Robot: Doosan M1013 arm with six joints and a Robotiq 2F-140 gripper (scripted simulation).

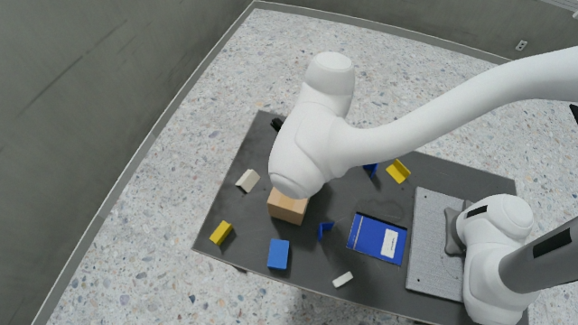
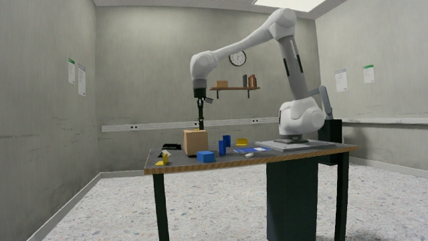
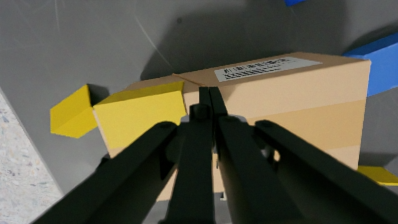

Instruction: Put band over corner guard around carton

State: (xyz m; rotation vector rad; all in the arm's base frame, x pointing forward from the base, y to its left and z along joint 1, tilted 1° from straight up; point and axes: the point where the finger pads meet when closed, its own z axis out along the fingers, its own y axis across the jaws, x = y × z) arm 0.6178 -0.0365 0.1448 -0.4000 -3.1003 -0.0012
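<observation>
The brown carton is 100 mm below my hand, 50 mm ahead of it and 10 mm to the left of it. The rest, counted from my hand: blue block 260 mm to the left, 150 mm below, 50 mm ahead; white block 280 mm to the left, 180 mm behind, 160 mm below.
</observation>
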